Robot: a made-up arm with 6 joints.
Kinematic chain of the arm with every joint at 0, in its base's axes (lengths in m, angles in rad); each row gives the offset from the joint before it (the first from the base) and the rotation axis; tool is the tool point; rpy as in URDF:
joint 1: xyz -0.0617 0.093 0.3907 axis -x
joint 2: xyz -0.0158 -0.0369 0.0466 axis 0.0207 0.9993 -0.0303
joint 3: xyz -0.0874 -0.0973 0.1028 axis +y
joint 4: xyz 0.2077 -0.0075 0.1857 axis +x
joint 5: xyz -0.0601 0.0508 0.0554 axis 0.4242 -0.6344 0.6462
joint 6: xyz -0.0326 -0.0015 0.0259 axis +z
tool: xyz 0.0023 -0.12 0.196 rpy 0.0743 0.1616 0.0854
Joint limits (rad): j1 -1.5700..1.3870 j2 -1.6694..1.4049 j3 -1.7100..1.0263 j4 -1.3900..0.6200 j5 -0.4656..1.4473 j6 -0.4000..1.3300
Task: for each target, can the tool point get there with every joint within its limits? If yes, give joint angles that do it. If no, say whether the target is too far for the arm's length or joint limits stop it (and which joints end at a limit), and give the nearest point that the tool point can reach.
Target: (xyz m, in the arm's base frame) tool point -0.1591 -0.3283 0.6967
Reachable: yes | joints -0.7923 -0.8162 0.7593 -0.5258 0.1676 -0.2545
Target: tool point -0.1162 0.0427 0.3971
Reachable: no: joint limits stop it (at a limit: joint 1, joint 2, joint 3, joint 4, joint 5, joint 6) | nearest point -0.0704 -0.0744 0.2509 | short by 0.193 m
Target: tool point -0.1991 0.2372 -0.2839
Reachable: no: joint limits stop it (at a limit: joint 2, joint 3, joint 5) | nearest point -0.1978 0.2187 -0.1973 | short by 0.089 m
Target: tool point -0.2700 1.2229 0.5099
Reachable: no: too far | nearest point -0.1911 0.7518 0.5672 | short by 0.481 m
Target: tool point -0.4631 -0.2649 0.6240
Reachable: yes | joints -0.6229 -1.4125 0.5606 -0.0794 -0.2105 0.0070
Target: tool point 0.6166 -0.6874 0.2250
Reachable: no: too far | nearest point 0.3782 -0.4464 0.2762 | short by 0.343 m
